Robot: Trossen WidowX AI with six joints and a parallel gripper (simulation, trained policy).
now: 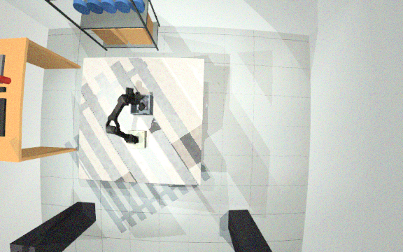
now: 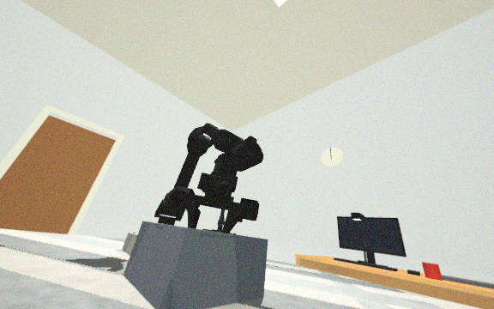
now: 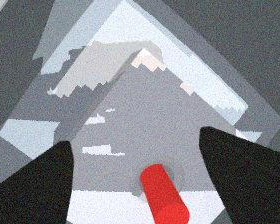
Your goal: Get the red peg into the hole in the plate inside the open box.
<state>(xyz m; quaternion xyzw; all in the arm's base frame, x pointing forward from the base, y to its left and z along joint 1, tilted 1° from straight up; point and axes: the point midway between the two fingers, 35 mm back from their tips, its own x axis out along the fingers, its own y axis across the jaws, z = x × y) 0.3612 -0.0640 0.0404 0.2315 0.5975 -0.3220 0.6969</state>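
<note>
The red peg is 2 cm behind my gripper tip, 1 cm to the left of it and 2 cm below it. Round my gripper tip: grey plate: 2 cm behind, 1 cm to the left, 2 cm below; then grey box: 2 cm behind, 1 cm to the left, 4 cm below.
</note>
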